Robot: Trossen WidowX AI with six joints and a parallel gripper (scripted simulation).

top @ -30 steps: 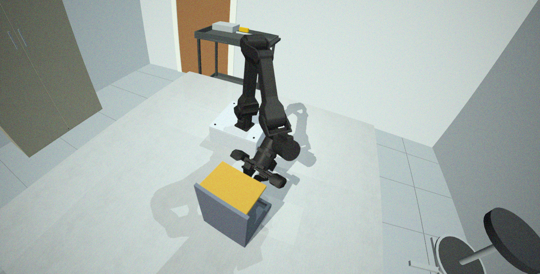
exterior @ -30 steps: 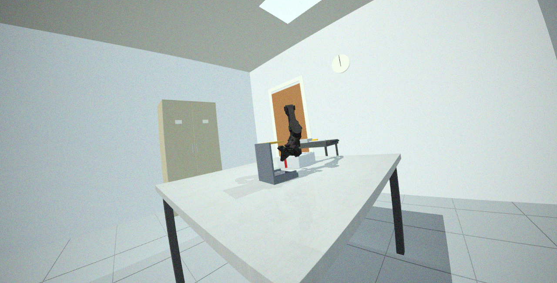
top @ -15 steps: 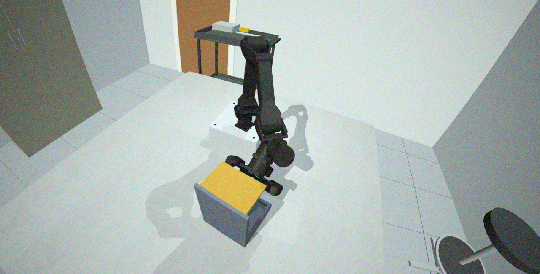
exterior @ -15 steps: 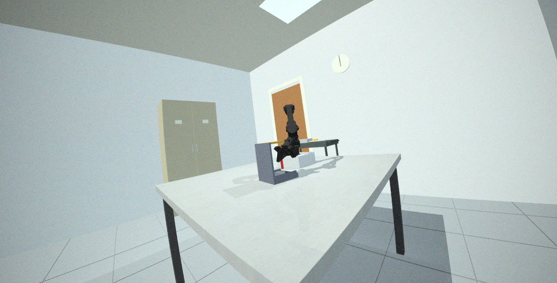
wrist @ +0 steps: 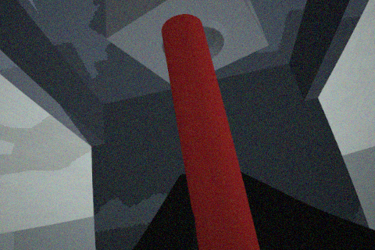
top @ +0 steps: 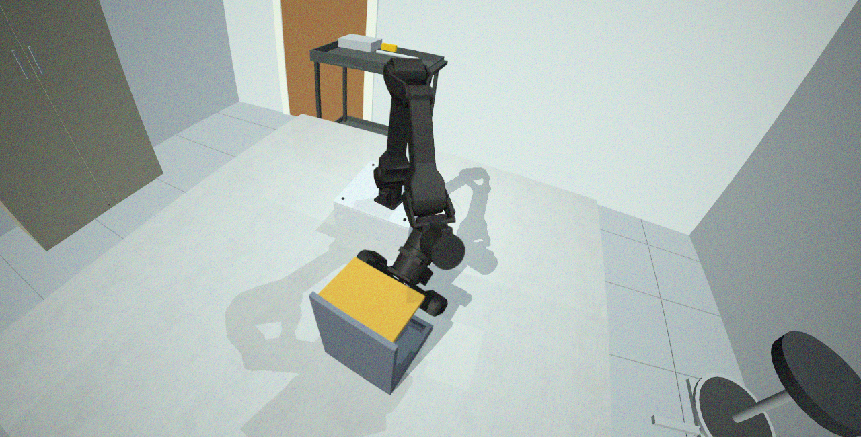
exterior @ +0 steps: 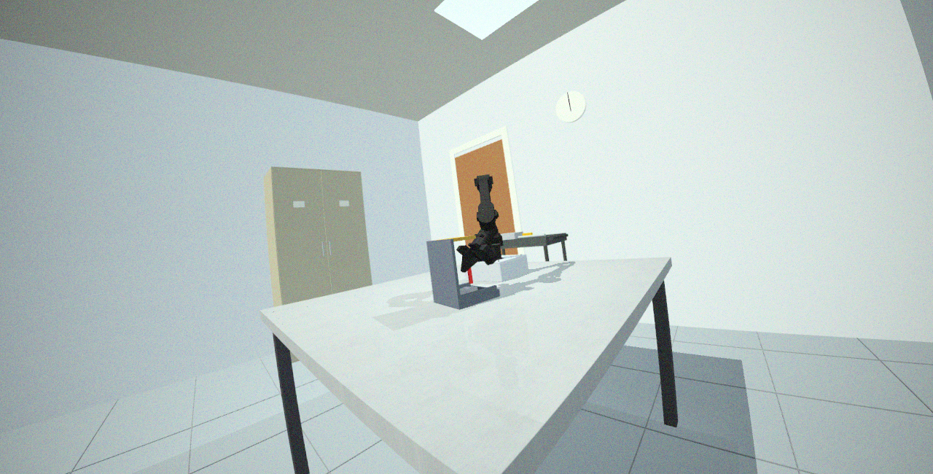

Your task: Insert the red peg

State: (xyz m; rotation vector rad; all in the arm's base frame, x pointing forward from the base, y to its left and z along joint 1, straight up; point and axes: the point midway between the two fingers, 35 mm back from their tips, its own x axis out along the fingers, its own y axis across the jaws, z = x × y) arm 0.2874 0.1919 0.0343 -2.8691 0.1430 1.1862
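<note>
Now: the yellow roof 120 mm above my gripper tip and 30 mm ahead of it. From my gripper tip the other things lie so: red peg 30 mm behind, 10 mm below.
</note>
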